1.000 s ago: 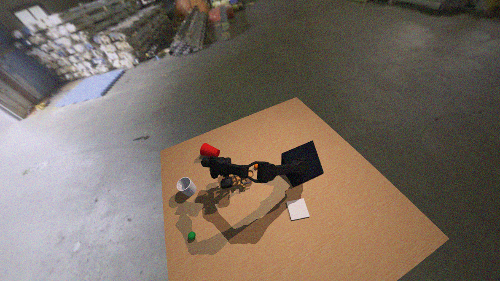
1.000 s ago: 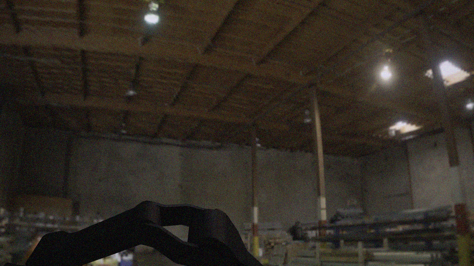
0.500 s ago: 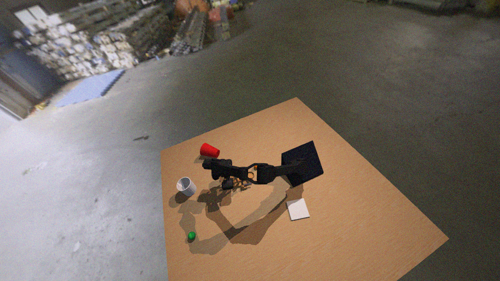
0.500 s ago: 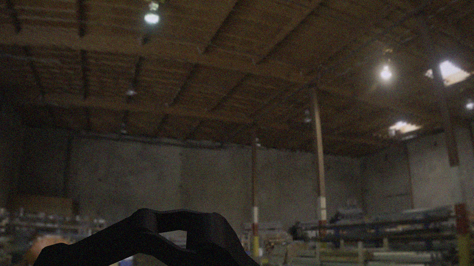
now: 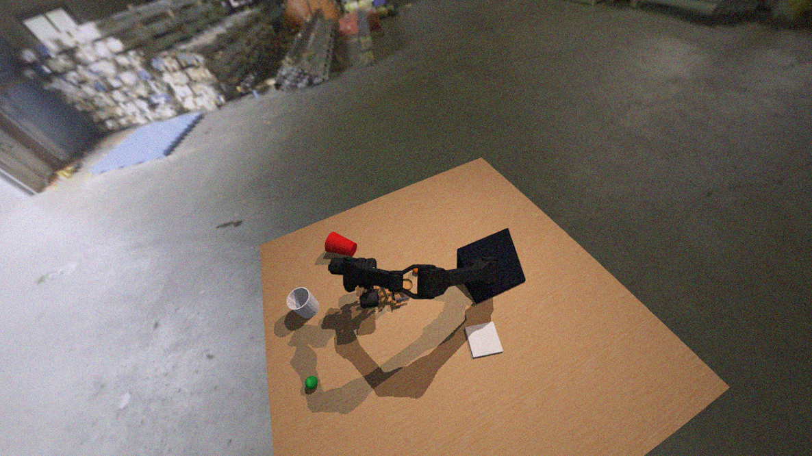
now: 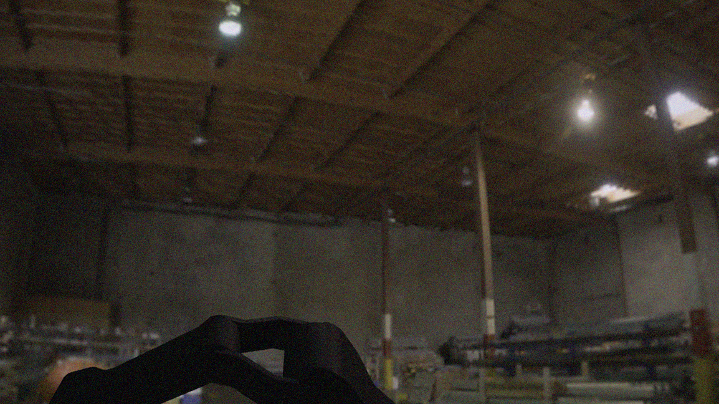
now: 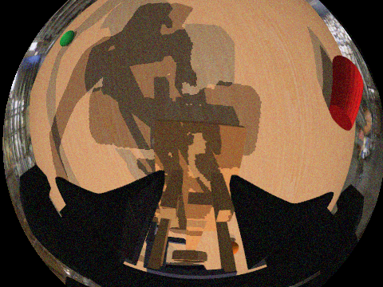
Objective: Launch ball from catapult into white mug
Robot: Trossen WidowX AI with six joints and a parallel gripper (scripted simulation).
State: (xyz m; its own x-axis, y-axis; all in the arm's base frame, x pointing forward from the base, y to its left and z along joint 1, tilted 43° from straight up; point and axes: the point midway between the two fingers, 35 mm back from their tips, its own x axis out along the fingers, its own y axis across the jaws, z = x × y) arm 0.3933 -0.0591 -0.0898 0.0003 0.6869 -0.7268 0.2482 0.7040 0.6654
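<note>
Right now my gripper tip is 190 mm past the orange ball, 30 mm to the left of it and 20 mm above it. Round my gripper tip: white mug (270 mm ahead, 60 mm to the right, 10 mm below); green ball (290 mm ahead, 220 mm to the left, 20 mm below); wooden catapult (60 mm behind, 40 mm to the left, 20 mm above).
</note>
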